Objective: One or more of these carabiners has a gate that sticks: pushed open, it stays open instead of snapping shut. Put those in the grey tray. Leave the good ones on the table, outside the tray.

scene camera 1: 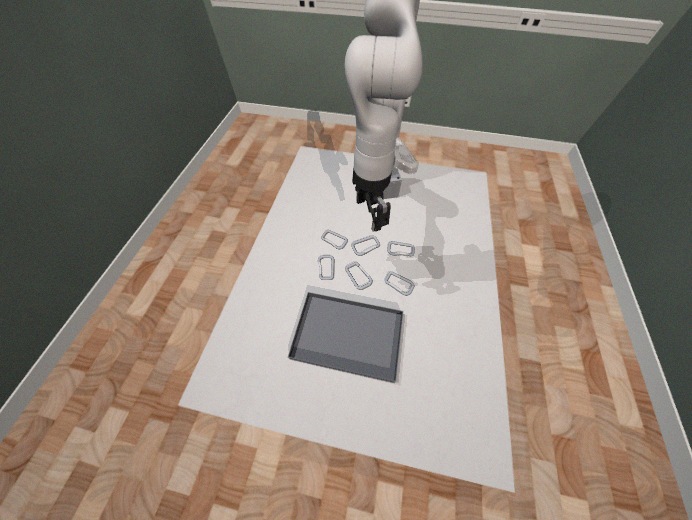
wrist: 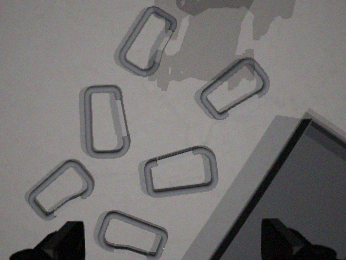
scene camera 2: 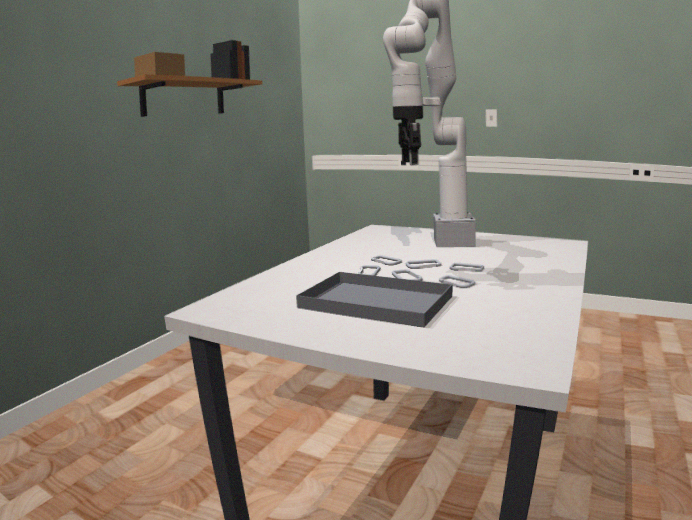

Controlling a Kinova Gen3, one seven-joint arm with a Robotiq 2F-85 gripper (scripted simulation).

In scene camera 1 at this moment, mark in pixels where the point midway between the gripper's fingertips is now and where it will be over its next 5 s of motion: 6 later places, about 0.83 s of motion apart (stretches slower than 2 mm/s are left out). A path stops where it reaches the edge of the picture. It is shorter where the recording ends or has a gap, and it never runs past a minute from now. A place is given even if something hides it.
My gripper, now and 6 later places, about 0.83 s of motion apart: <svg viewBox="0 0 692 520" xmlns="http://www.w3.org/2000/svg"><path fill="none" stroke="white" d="M368 215L369 216L386 222L397 227L405 236L402 244L401 248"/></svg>
